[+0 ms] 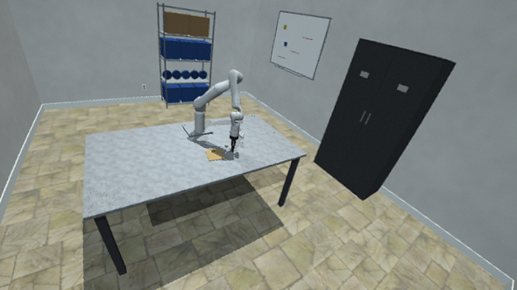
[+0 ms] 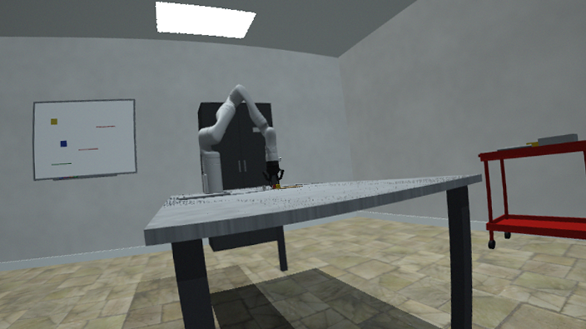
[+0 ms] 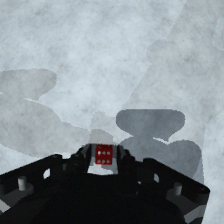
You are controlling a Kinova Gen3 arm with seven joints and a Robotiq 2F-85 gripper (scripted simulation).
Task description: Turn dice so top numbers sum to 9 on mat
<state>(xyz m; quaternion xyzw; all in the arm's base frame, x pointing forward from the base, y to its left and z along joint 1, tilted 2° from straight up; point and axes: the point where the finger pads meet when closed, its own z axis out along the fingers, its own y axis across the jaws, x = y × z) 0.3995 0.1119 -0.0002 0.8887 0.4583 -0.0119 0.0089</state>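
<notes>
My hand is 10 mm above the red die. Round my hand: tan mat (10 mm behind, 160 mm to the right, 20 mm below); yellow die (60 mm behind, 160 mm to the right, 10 mm below); white die (80 mm behind, 10 mm to the right, 10 mm below).
</notes>
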